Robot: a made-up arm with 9 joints. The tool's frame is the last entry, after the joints. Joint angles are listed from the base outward.
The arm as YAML. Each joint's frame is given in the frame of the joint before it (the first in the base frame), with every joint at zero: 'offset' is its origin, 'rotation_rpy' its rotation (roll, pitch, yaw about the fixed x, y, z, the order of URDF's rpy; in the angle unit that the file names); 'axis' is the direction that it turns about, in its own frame. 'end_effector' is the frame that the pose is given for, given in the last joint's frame.
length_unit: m
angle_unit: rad
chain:
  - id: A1
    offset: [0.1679, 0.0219, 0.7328]
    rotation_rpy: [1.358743, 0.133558, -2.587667]
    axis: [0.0, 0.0, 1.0]
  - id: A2
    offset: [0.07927, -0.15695, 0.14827]
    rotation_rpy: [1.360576, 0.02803, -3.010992]
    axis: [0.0, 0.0, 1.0]
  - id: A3
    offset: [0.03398, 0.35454, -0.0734]
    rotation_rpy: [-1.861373, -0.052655, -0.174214]
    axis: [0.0, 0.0, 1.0]
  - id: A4
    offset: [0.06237, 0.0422, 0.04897]
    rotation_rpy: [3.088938, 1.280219, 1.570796]
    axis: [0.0, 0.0, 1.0]
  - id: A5
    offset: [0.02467, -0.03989, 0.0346]
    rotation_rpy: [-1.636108, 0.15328, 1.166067]
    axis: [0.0, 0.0, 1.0]
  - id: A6
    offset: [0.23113, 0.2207, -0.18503]
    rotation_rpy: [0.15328, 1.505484, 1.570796]
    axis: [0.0, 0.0, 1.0]
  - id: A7
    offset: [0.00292, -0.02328, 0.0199]
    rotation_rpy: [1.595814, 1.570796, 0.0]
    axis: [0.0, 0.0, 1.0]
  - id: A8
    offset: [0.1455, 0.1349, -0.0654]
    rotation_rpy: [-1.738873, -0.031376, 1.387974]
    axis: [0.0, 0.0, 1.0]
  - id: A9
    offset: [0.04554, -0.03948, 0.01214]
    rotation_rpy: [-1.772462, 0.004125, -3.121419]
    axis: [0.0, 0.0, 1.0]
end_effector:
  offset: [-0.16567, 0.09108, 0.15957]
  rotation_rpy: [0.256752, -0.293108, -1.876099]
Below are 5 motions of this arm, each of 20 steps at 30 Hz.
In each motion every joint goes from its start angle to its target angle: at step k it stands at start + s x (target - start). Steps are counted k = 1, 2, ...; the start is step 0. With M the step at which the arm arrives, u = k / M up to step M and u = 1 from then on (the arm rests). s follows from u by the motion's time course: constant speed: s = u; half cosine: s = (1 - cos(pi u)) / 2; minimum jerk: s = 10 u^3 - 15 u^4 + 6 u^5.
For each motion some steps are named. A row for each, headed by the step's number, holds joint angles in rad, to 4 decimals.
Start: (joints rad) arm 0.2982 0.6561 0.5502 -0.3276 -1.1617 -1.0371 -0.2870 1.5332 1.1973
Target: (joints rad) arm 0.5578 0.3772 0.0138 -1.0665 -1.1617 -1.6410 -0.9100 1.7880 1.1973
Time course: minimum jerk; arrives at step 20
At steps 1, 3, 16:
1: 0.2985 0.6558 0.5496 -0.3285 -1.1617 -1.0378 -0.2877 1.5335 1.1973
3: 0.3051 0.6487 0.5359 -0.3473 -1.1617 -1.0532 -0.3036 1.5400 1.1973
16: 0.5428 0.3934 0.0449 -1.0237 -1.1617 -1.6060 -0.8739 1.7732 1.1973

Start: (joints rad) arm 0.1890 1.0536 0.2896 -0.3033 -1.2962 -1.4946 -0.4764 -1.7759 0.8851
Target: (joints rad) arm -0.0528 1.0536 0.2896 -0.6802 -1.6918 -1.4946 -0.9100 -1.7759 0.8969
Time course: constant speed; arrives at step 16
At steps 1, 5, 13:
1: 0.1739 1.0536 0.2896 -0.3269 -1.3209 -1.4946 -0.5035 -1.7759 0.8858
5: 0.1134 1.0536 0.2896 -0.4211 -1.4198 -1.4946 -0.6119 -1.7759 0.8888
13: -0.0075 1.0536 0.2896 -0.6095 -1.6176 -1.4946 -0.8287 -1.7759 0.8947

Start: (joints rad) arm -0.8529 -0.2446 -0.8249 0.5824 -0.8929 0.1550 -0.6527 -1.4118 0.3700
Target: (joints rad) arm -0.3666 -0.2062 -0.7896 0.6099 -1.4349 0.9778 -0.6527 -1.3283 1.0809
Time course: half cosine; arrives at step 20
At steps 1, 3, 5, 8, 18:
1: -0.8499 -0.2444 -0.8247 0.5826 -0.8962 0.1601 -0.6527 -1.4113 0.3744
3: -0.8264 -0.2425 -0.8230 0.5839 -0.9224 0.1998 -0.6527 -1.4072 0.4087
5: -0.7817 -0.2390 -0.8197 0.5864 -0.9723 0.2755 -0.6527 -1.3996 0.4741
8: -0.6849 -0.2313 -0.8127 0.5919 -1.0802 0.4393 -0.6527 -1.3830 0.6156
18: -0.3785 -0.2071 -0.7905 0.6092 -1.4216 0.9577 -0.6527 -1.3303 1.0635

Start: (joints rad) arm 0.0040 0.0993 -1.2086 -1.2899 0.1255 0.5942 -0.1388 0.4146 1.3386
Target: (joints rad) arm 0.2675 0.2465 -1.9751 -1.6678 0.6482 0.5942 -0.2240 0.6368 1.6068
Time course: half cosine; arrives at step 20
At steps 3, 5, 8, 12, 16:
3: 0.0184 0.1073 -1.2504 -1.3105 0.1540 0.5942 -0.1434 0.4267 1.3532
5: 0.0426 0.1209 -1.3209 -1.3452 0.2020 0.5942 -0.1513 0.4471 1.3779
8: 0.0950 0.1502 -1.4734 -1.4205 0.3061 0.5942 -0.1682 0.4914 1.4313
12: 0.1765 0.1956 -1.7103 -1.5372 0.4676 0.5942 -0.1946 0.5600 1.5141
16: 0.2423 0.2324 -1.9019 -1.6317 0.5983 0.5942 -0.2159 0.6156 1.5812

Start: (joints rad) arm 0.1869 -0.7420 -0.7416 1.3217 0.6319 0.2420 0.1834 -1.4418 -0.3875
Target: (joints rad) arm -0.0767 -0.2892 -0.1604 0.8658 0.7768 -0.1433 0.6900 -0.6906 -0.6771
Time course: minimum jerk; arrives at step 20
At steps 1, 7, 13, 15, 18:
1: 0.1866 -0.7415 -0.7409 1.3212 0.6321 0.2416 0.1840 -1.4409 -0.3878
7: 0.1249 -0.6355 -0.6049 1.2145 0.6660 0.1514 0.3025 -1.2651 -0.4556
13: -0.0147 -0.3957 -0.2971 0.9730 0.7427 -0.0527 0.5709 -0.8673 -0.6090
15: -0.0494 -0.3361 -0.2206 0.9130 0.7618 -0.1034 0.6376 -0.7684 -0.6471
18: -0.0744 -0.2931 -0.1654 0.8697 0.7756 -0.1400 0.6857 -0.6970 -0.6746

